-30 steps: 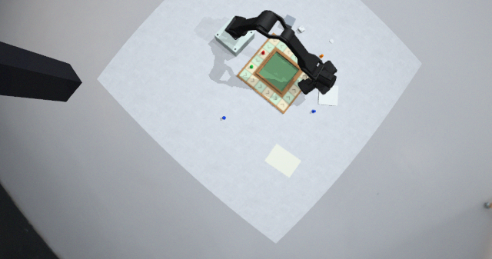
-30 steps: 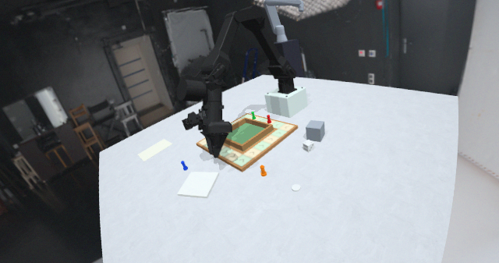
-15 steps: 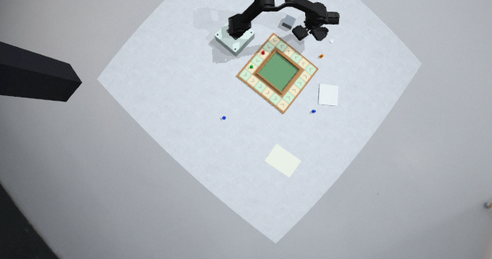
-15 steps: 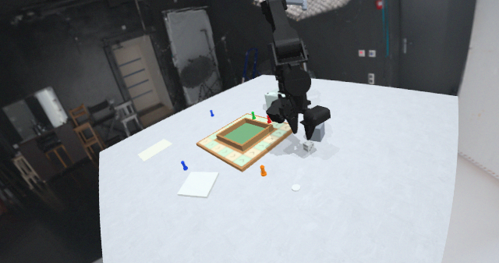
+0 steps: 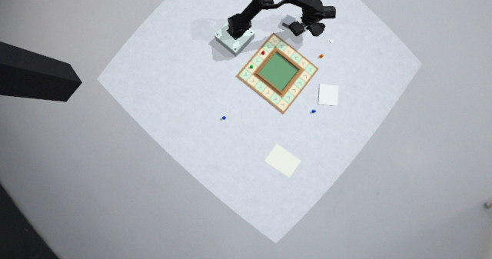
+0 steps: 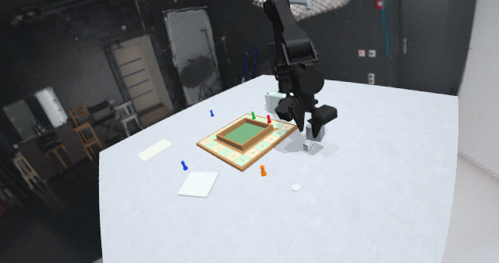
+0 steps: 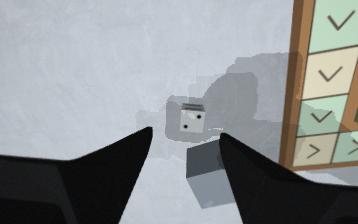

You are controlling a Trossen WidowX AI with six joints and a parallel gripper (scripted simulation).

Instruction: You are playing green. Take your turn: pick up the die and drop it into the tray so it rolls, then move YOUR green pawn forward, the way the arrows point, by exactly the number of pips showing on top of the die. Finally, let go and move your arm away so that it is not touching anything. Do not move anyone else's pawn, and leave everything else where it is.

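Right now the white die is 10 mm to the right of my gripper tip and 50 mm below it. Round my gripper tip: white disc: 140 mm ahead, 80 mm to the left, 60 mm below; then orange pawn: 160 mm ahead, 30 mm to the right, 40 mm below; then grey cube: 70 mm behind, 30 mm to the right, 30 mm below.
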